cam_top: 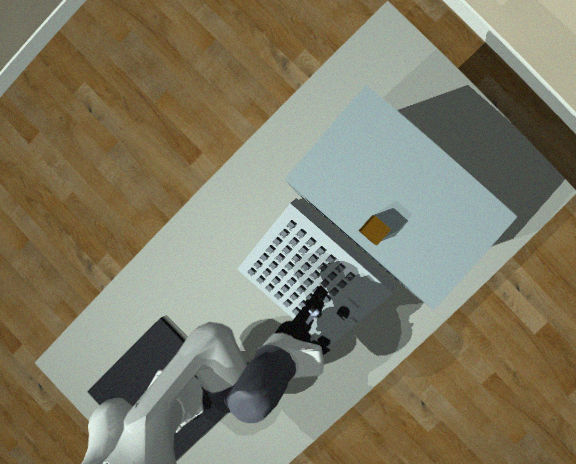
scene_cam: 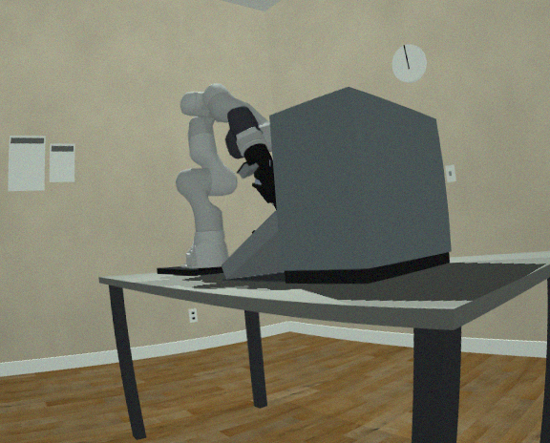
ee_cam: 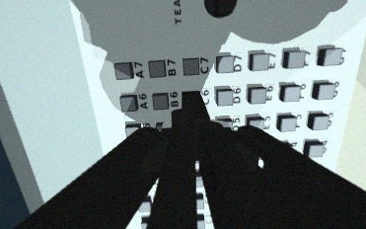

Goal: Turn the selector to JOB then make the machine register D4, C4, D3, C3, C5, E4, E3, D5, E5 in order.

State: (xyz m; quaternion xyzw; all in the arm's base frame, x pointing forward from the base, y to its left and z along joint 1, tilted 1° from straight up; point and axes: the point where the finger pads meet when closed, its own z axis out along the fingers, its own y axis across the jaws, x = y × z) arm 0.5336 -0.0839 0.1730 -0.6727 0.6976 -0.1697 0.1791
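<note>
My hand is 80 mm above the key D6. The rest, counted from my hand: D5 key: 40 mm to the left, 80 mm below; then key C5: 30 mm ahead, 40 mm to the left, 60 mm below; then key D4: 70 mm to the left, 80 mm below.
</note>
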